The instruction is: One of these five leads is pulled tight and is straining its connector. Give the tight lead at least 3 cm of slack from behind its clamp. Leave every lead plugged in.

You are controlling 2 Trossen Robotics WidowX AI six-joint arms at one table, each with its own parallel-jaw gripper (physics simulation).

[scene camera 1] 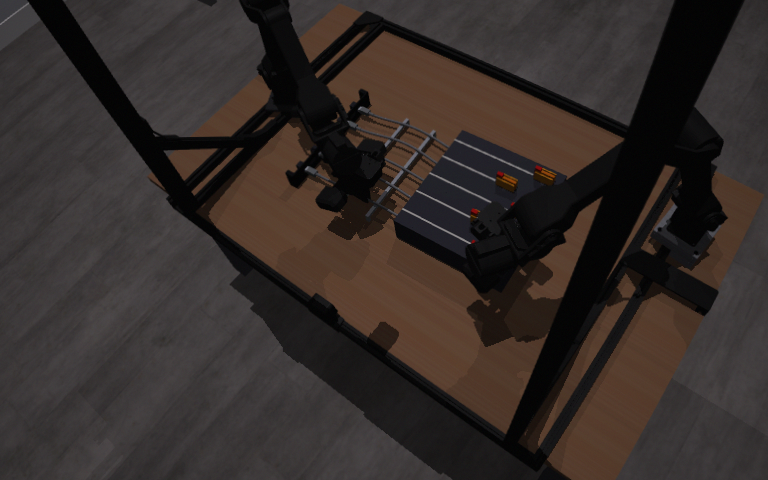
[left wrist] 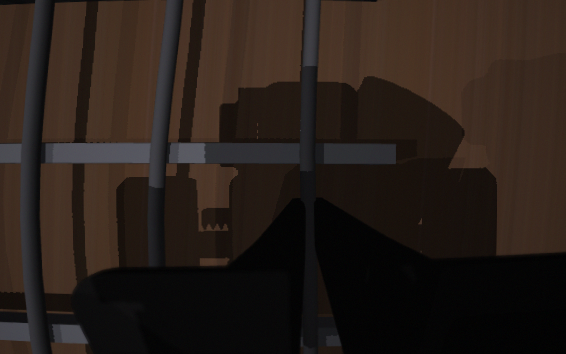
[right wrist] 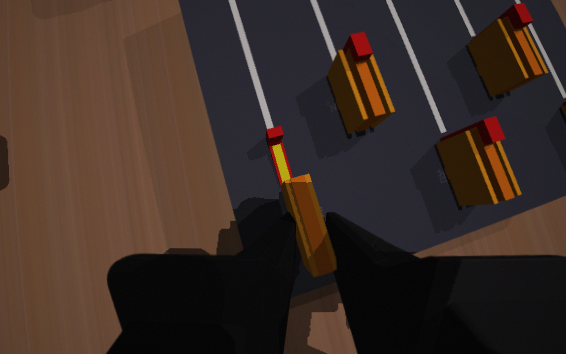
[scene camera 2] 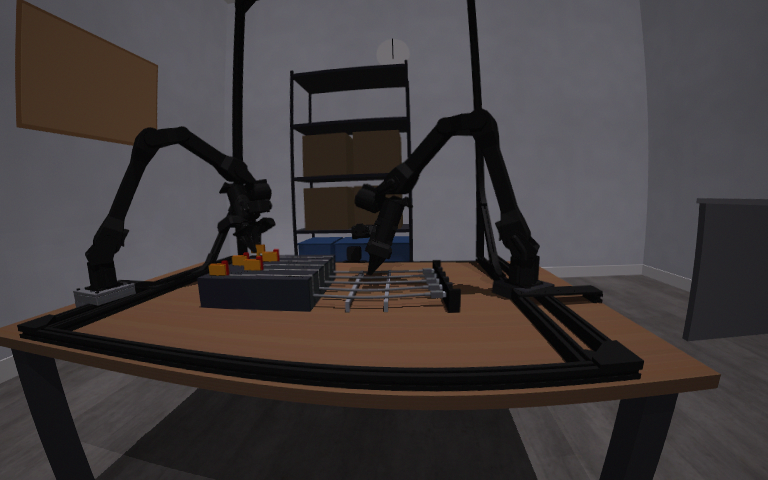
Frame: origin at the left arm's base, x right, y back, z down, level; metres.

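Seen in the pictures: left gripper, between the fingertips: (scene camera 1: 367,201) (left wrist: 306,208) (scene camera 2: 369,274); right gripper, between the fingertips: (right wrist: 310,221) (scene camera 2: 257,252); left arm's base, origin of its link: (scene camera 1: 288,95) (scene camera 2: 523,282); right arm's base, origin of its link: (scene camera 1: 687,227) (scene camera 2: 104,286).
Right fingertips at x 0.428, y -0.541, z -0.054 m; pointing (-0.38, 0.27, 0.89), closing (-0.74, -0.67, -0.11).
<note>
Pixels of each thing's middle, then the offset from my right fingertips to it. "spot": a spot on its surface instead. Level surfaces: height alone.
- lead, a spot on its surface: (left wrist: 310,115) spot: dx -0.117, dy +0.251, dz +0.054 m
- orange clamp, a spot on its surface: (right wrist: 315,240) spot: dx +0.006, dy -0.004, dz -0.021 m
- red-edged yellow strip, a spot on its surface: (right wrist: 280,162) spot: dx -0.011, dy +0.033, dz +0.013 m
- black connector rail, a spot on its surface: (scene camera 2: 453,300) spot: dx -0.436, dy +0.340, dz +0.057 m
- wooden table, height of its surface: dz +0.081 m
The lead (left wrist: 310,115) on the right of the left wrist view runs straight; two others (left wrist: 159,100) (left wrist: 31,200) bow. My left gripper (left wrist: 306,208) (scene camera 2: 370,272) is shut on the straight lead, between the two pale cross bars. My right gripper (right wrist: 310,221) is shut on the orange clamp (right wrist: 315,240) at the dark block's corner; a red-edged yellow strip (right wrist: 280,162) shows between the clamp body and its red tip. Pale plugs (scene camera 2: 436,294) sit at the black connector rail (scene camera 2: 453,300); the left arm partly hides them in scene camera 1.
The dark block (scene camera 1: 436,195) (scene camera 2: 254,292) carries several more orange clamps (scene camera 1: 506,181) (right wrist: 360,90) and pale lines. Two pale cross bars (scene camera 2: 386,302) (left wrist: 100,153) lie under the leads. A black frame (scene camera 2: 339,374) borders the wooden table (scene camera 2: 254,339).
</note>
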